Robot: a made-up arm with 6 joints.
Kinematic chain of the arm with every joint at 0, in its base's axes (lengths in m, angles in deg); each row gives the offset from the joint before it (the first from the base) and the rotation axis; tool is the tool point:
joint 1: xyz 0 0 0.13 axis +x
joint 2: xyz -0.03 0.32 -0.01 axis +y
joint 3: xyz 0.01 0.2 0 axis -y
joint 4: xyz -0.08 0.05 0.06 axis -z
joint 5: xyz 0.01 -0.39 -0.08 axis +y
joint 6: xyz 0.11 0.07 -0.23 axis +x
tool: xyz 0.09 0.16 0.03
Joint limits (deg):
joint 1: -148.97..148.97
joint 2: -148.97..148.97
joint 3: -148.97..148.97
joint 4: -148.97..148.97
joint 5: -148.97..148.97
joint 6: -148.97..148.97
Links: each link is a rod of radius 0.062 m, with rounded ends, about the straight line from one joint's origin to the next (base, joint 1, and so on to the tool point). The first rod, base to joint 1, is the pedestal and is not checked.
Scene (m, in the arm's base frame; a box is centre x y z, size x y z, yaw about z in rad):
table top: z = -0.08
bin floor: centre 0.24 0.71 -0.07 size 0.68 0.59 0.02 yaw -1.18
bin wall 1: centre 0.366 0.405 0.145 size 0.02 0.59 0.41 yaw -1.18
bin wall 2: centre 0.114 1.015 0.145 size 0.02 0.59 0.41 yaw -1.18
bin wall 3: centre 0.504 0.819 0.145 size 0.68 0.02 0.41 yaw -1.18
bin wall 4: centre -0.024 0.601 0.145 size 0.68 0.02 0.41 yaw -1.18
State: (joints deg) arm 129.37 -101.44 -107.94 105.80 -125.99 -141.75
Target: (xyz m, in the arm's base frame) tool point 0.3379 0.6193 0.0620
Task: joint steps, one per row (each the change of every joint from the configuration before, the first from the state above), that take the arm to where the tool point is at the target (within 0.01 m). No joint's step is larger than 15 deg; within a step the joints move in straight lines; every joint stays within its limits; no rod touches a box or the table.
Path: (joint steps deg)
1: -7.71 -7.82 14.54 3.58 9.52 -0.70
2: -7.71 -7.83 14.53 3.58 9.52 -0.69
3: -7.71 -7.82 14.54 3.57 9.52 -0.70
4: -7.70 -7.82 14.53 3.58 9.52 -0.69
5: -7.71 -7.83 14.54 3.58 9.52 -0.70
6: -7.71 -7.82 14.54 3.58 9.52 -0.69
7: -11.26 -0.20 0.14 -4.99 0.74 1.13
8: -11.25 -0.19 0.14 -4.99 0.75 1.14
9: -11.26 -0.20 0.14 -4.98 0.74 1.13

